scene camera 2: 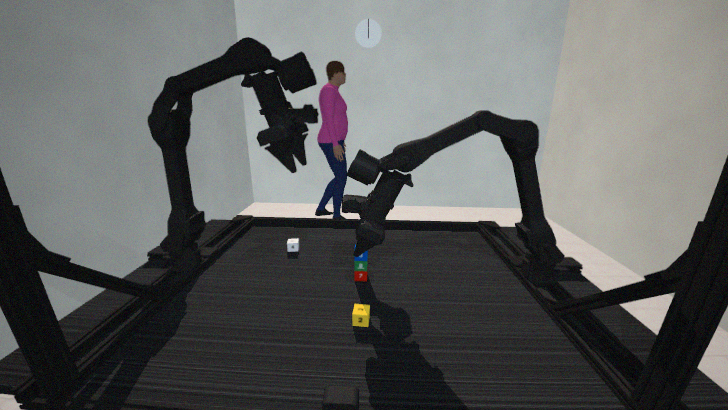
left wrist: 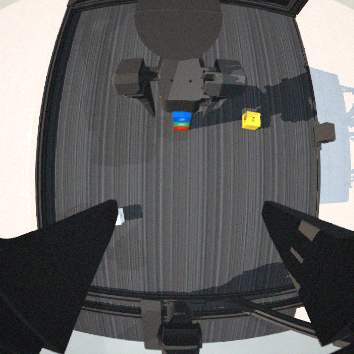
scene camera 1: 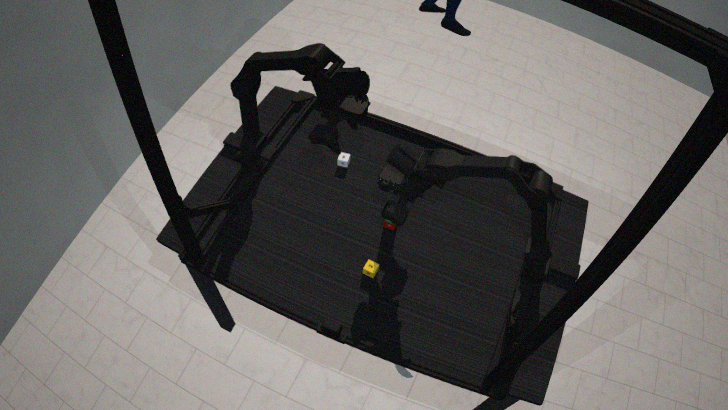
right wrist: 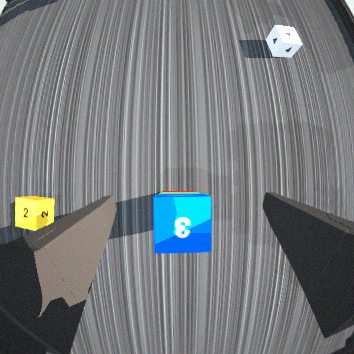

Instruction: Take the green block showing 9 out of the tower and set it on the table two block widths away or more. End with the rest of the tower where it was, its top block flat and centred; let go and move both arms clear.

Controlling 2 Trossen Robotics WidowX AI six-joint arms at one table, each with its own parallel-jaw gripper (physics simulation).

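Seen in the pictures: left gripper, fingertip midpoint: (scene camera 2: 299, 168) (left wrist: 191, 208) (scene camera 1: 347, 141); right gripper, fingertip midpoint: (scene camera 2: 356, 247) (left wrist: 178, 115) (right wrist: 191, 201); left arm's base, origin of the base link: (scene camera 2: 186, 265) (left wrist: 179, 310) (scene camera 1: 252, 167); right arm's base, origin of the base link: (scene camera 2: 536, 275) (scene camera 1: 532, 276).
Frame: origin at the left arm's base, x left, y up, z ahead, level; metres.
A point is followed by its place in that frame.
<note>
The tower stands upright: a blue block showing 3 (scene camera 2: 361, 256) {y 0.051, x -0.013, z 0.467 m} (left wrist: 182, 117) {y 0.063, x 0.001, z 0.450 m} (right wrist: 182, 225) {y 0.067, x 0.003, z 0.466 m} on top, the green block (scene camera 1: 388, 221) {y 0.016, x -0.014, z 0.462 m} (scene camera 2: 360, 265) {y 0.026, x -0.013, z 0.465 m} (left wrist: 181, 124) {y 0.020, x 0.002, z 0.450 m} in the middle, its digit blurred, and a red block showing 7 (scene camera 1: 389, 225) {y -0.002, x -0.013, z 0.467 m} (scene camera 2: 360, 276) {y -0.006, x -0.013, z 0.465 m} at the bottom. My right gripper (scene camera 2: 360, 251) {y 0.064, x 0.008, z 0.453 m} (right wrist: 191, 201) {y 0.064, x 0.008, z 0.453 m} is open and empty, pointing down at the tower's top; in the right wrist view its fingers stand apart to either side of the blue block. It hides the blue block in scene camera 1. My left gripper (scene camera 2: 299, 168) {y 0.265, x 0.000, z 0.323 m} (left wrist: 191, 208) {y 0.265, x 0.000, z 0.323 m} is open and empty, high above the table's left part.
A yellow block showing 2 (scene camera 1: 370, 268) {y 0.009, x -0.168, z 0.475 m} (scene camera 2: 360, 315) {y 0.008, x -0.178, z 0.474 m} (left wrist: 251, 120) {y 0.010, x -0.158, z 0.469 m} (right wrist: 34, 213) {y 0.010, x -0.148, z 0.474 m} lies on the table nearer scene camera 2 than the tower. A white block (scene camera 1: 343, 159) {y 0.009, x 0.142, z 0.250 m} (scene camera 2: 292, 244) {y 0.005, x 0.137, z 0.250 m} (left wrist: 120, 216) {y 0.000, x 0.136, z 0.248 m} (right wrist: 284, 41) {y 0.010, x 0.141, z 0.264 m} lies to the back left. Dark frame posts stand at the table's sides.
</note>
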